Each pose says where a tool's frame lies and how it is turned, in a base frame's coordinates. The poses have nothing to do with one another.
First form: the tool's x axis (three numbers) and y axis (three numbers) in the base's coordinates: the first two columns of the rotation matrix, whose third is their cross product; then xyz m.
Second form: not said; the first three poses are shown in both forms.
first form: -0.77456, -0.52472, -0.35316, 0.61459, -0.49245, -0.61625, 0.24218, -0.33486, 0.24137
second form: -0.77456, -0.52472, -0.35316, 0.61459, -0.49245, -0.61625, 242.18, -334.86, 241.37
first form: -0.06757, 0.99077, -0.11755, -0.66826, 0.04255, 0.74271, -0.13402, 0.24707, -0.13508
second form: -0.06757, 0.99077, -0.11755, -0.66826, 0.04255, 0.74271, -134.02, 247.07, -135.08
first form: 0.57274, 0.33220, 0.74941, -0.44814, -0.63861, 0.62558, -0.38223, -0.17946, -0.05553
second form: 0.57274, 0.33220, 0.74941, -0.44814, -0.63861, 0.62558, -382.23, -179.46, -55.53
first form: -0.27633, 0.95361, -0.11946, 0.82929, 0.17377, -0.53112, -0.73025, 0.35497, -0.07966
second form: -0.27633, 0.95361, -0.11946, 0.82929, 0.17377, -0.53112, -730.25, 354.97, -79.66
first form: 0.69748, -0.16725, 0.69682, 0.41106, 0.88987, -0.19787, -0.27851, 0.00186, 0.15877
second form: 0.69748, -0.16725, 0.69682, 0.41106, 0.88987, -0.19787, -278.51, 1.86, 158.77
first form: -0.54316, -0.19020, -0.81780, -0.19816, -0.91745, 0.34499, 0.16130, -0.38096, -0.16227
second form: -0.54316, -0.19020, -0.81780, -0.19816, -0.91745, 0.34499, 161.30, -380.96, -162.27
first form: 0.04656, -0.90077, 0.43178, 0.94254, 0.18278, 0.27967, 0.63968, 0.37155, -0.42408
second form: 0.04656, -0.90077, 0.43178, 0.94254, 0.18278, 0.27967, 639.68, 371.55, -424.08
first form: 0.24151, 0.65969, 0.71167, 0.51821, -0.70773, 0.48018, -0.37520, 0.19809, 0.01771
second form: 0.24151, 0.65969, 0.71167, 0.51821, -0.70773, 0.48018, -375.20, 198.09, 17.71
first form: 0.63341, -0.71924, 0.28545, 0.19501, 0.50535, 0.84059, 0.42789, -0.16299, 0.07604
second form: 0.63341, -0.71924, 0.28545, 0.19501, 0.50535, 0.84059, 427.89, -162.99, 76.04
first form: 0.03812, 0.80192, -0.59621, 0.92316, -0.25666, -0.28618, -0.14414, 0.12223, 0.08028
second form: 0.03812, 0.80192, -0.59621, 0.92316, -0.25666, -0.28618, -144.14, 122.23, 80.28
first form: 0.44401, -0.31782, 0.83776, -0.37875, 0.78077, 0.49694, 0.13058, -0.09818, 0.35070
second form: 0.44401, -0.31782, 0.83776, -0.37875, 0.78077, 0.49694, 130.58, -98.18, 350.70
